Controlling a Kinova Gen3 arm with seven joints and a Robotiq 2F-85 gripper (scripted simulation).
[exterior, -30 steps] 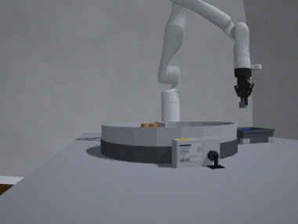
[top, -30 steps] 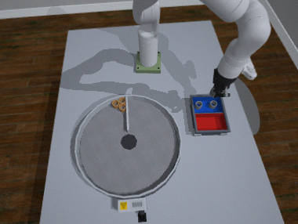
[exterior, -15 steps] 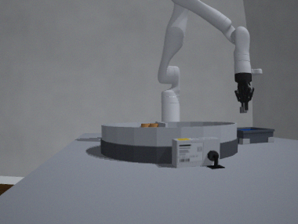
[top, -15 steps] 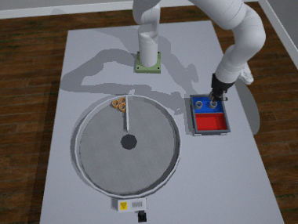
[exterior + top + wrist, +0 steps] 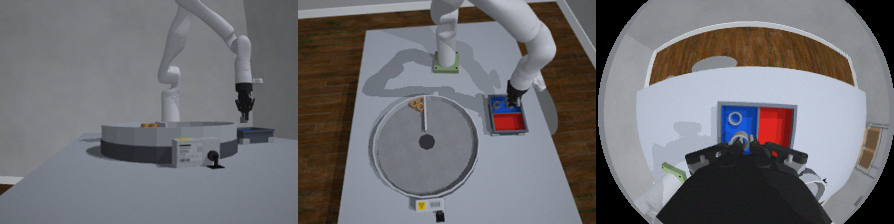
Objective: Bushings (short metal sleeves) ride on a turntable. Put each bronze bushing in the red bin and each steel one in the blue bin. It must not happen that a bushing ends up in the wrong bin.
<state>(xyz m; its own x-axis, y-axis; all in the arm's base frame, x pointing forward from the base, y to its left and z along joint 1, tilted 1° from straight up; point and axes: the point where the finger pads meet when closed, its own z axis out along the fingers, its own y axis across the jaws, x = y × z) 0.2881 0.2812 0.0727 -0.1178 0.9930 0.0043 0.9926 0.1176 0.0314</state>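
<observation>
The bin is 7 cm below my hand and 3 cm ahead of it. Also, from my hand: round grey turntable 34 cm to the right, 18 cm ahead, 4 cm below.
</observation>
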